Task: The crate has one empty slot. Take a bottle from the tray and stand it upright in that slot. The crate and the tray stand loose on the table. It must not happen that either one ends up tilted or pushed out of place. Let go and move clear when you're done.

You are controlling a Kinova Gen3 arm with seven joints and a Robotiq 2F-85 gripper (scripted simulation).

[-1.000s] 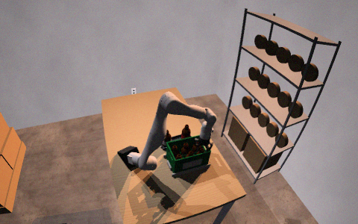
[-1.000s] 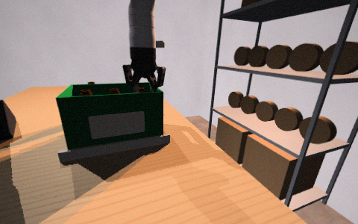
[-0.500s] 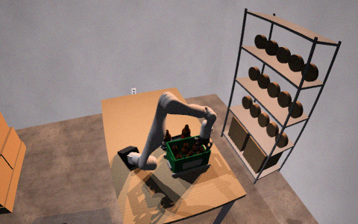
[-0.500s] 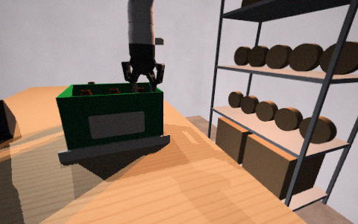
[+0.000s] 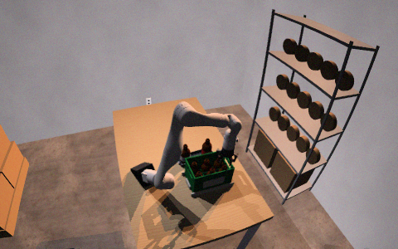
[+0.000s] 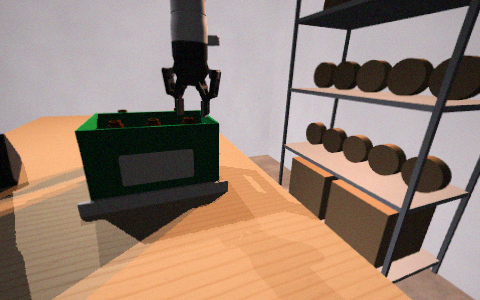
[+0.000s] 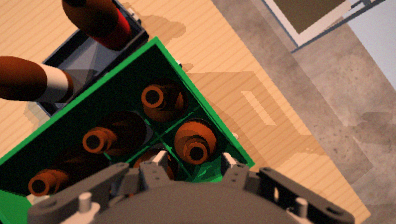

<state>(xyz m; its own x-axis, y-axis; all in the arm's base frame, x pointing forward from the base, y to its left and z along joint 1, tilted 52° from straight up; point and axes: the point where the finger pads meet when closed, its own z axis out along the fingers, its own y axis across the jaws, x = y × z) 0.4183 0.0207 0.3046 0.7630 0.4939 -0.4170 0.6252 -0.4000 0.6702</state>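
Right now my hand is 11 cm above the brown bottle. Also, from my hand: green crate: 12 cm below, 8 cm behind, 6 cm to the left; then dark tray: 29 cm to the left, 19 cm below, 3 cm behind.
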